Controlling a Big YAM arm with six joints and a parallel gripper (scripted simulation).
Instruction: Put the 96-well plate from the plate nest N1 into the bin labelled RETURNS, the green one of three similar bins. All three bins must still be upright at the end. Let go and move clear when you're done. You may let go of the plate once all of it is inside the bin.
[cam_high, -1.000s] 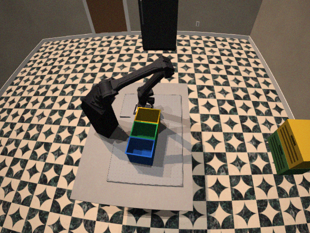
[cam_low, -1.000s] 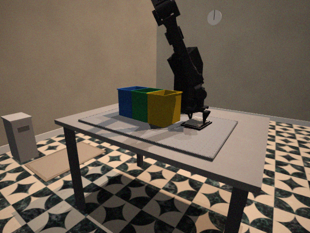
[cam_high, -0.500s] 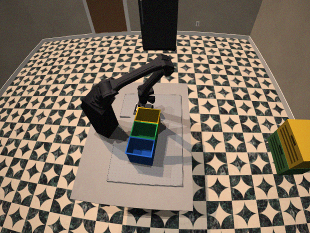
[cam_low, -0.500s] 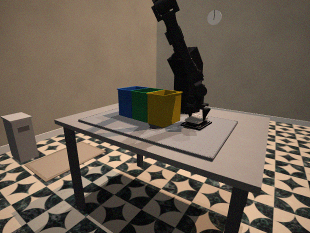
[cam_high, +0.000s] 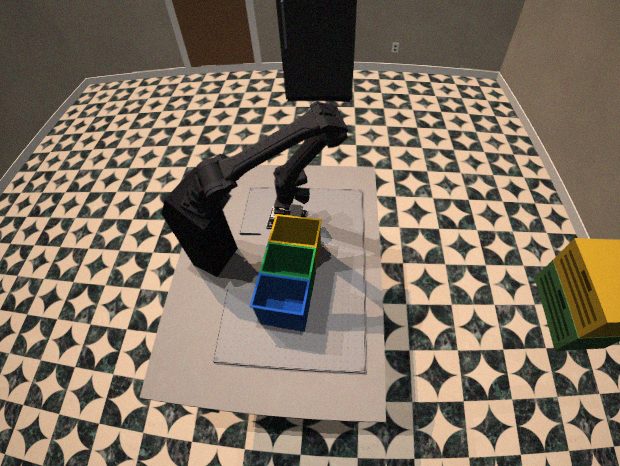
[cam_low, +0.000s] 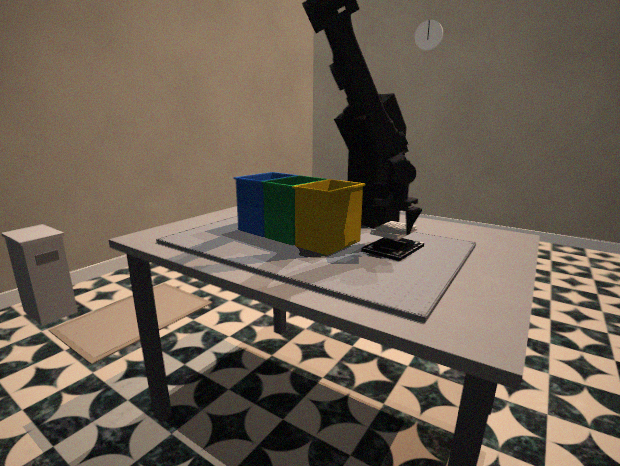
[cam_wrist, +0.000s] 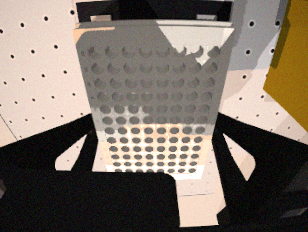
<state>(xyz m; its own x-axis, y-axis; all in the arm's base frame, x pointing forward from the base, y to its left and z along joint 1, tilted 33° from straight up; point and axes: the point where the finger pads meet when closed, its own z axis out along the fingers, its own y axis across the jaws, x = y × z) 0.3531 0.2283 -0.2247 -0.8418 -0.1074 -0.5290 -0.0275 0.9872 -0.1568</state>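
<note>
My hand is 6 cm above the black plate nest. Also, from my hand: white 96-well plate right at my hand; then green bin 10 cm ahead, 30 cm to the right, 3 cm above; then yellow bin 9 cm ahead, 17 cm to the right, 3 cm above.
</note>
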